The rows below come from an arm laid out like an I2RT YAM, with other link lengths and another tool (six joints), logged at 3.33 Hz.
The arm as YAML. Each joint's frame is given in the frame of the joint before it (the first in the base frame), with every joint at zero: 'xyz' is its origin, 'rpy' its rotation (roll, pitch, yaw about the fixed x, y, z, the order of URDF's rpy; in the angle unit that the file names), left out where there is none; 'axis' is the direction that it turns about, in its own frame. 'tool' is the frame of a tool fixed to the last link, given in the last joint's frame.
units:
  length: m
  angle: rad
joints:
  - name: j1
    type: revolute
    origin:
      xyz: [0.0, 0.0, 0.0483]
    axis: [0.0, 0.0, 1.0]
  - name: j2
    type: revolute
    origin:
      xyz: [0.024, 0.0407, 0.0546]
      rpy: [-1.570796, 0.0, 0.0]
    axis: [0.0, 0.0, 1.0]
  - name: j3
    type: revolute
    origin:
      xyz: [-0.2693, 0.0, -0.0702]
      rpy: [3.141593, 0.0, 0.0]
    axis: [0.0, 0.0, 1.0]
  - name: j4
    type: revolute
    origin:
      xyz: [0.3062, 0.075, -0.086]
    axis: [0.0, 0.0, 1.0]
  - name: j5
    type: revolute
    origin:
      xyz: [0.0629, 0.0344, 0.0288]
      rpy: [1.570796, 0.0, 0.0]
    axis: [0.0, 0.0, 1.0]
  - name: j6
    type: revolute
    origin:
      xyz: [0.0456, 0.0, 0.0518]
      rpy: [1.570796, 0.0, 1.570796]
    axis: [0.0, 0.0, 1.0]
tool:
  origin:
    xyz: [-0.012, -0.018, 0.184]
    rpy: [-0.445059, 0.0, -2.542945]
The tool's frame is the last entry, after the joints.
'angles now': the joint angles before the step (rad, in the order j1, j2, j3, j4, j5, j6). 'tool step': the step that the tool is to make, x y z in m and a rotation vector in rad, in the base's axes. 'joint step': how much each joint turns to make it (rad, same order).
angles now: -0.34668, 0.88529, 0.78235, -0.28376, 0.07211, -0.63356
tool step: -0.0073, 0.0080, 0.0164, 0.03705, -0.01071, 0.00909
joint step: -0.00004, -0.02628, 0.04291, -0.07365, -0.02304, 0.03221
